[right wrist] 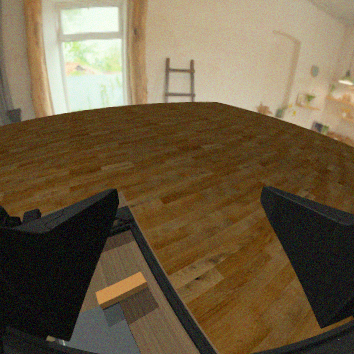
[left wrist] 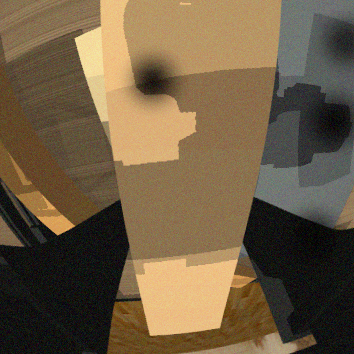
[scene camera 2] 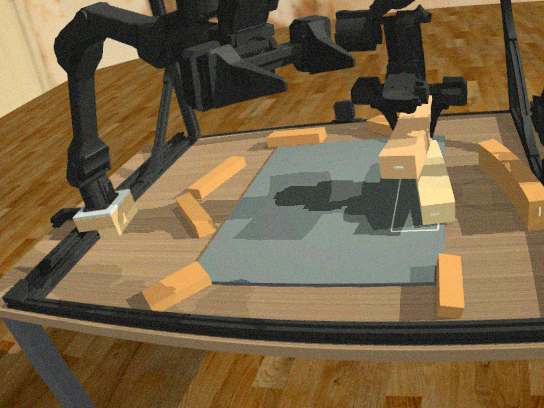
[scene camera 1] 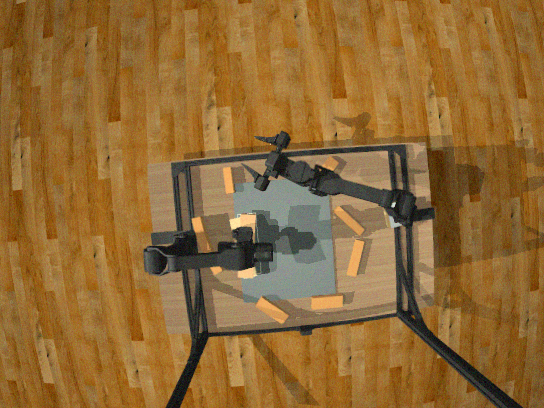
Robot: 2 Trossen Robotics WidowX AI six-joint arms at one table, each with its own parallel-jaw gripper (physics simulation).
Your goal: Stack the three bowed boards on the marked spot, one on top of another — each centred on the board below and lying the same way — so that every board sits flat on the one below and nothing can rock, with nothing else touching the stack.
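Places are measured from the left arm's base along level axes (x up, y right, z ahead), in millimetres.
Where they show: left gripper, fingertip midpoint: [left wrist: 182, 199]; right gripper, fingertip midpoint: [right wrist: 190, 194] [scene camera 2: 322, 73] [scene camera 1: 248, 150]; left arm's base, link origin: [scene camera 1: 186, 242]; right arm's base, link origin: [scene camera 2: 101, 203].
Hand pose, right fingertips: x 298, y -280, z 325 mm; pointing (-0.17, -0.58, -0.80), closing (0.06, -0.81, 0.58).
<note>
Each offset is from my right fingertips to the top centre of the thing. "*": to the spot under its first point. Level surfaces: height alone.
My left gripper [scene camera 2: 414, 118] [left wrist: 182, 199] is shut on a tan bowed board {dz -69, dx -165, dy +319 mm} [scene camera 2: 398, 162] [left wrist: 190, 200] [scene camera 1: 248, 220], held above the mat near the marked spot. A pale yellow bowed board {dz -92, dx -262, dy +336 mm} [scene camera 2: 436, 192] [left wrist: 91, 62] [scene camera 1: 235, 225] lies lower, at the right edge of the spot's white outline {* dz -60, dx -312, dy +203 mm} [scene camera 2: 415, 230] in scene camera 2; the held board hides part of both. An orange bowed board {dz -233, dx -266, dy +302 mm} [scene camera 2: 506, 167] [scene camera 1: 200, 230] [left wrist: 35, 155] stands apart, beyond the mat's right edge in scene camera 2. My right gripper [scene camera 1: 250, 151] [scene camera 2: 320, 75] [right wrist: 190, 194] is open and empty, high up at the table's edge.
A grey mat {dx -312 mm} [scene camera 1: 287, 287] [scene camera 2: 310, 265] covers the table's middle. Several orange blocks lie around it, such as one block {dz +358, dx -296, dy +462 mm} [scene camera 1: 355, 257] and another block {dz -106, dx -292, dy +58 mm} [scene camera 2: 450, 285] [right wrist: 121, 290]. A pale block with a whitish top [scene camera 2: 107, 215] lies by the right arm's base. Black rails frame the table.
</note>
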